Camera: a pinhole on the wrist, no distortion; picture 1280 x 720 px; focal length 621.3 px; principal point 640.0 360.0 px. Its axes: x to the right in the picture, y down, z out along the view. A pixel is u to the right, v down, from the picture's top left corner.
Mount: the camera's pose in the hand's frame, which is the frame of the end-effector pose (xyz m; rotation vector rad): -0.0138 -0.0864 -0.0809 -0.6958 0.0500 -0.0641
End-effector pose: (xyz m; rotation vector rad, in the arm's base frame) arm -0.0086 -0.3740 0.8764 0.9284 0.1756 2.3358
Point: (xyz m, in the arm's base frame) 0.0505 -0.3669 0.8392
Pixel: 357 157
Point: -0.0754 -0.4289 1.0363
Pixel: 850 514
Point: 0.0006 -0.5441 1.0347
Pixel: 594 479
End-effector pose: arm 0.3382 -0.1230 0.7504 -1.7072 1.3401 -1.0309
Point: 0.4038 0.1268 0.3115
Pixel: 232 458
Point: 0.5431 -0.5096 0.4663
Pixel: 1050 409
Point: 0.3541 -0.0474 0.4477
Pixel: 419 535
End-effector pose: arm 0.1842 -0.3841 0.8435 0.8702 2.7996 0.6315
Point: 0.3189 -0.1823 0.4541
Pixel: 638 63
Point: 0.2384 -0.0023 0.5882
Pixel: 816 285
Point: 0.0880 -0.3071 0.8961
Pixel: outside the picture
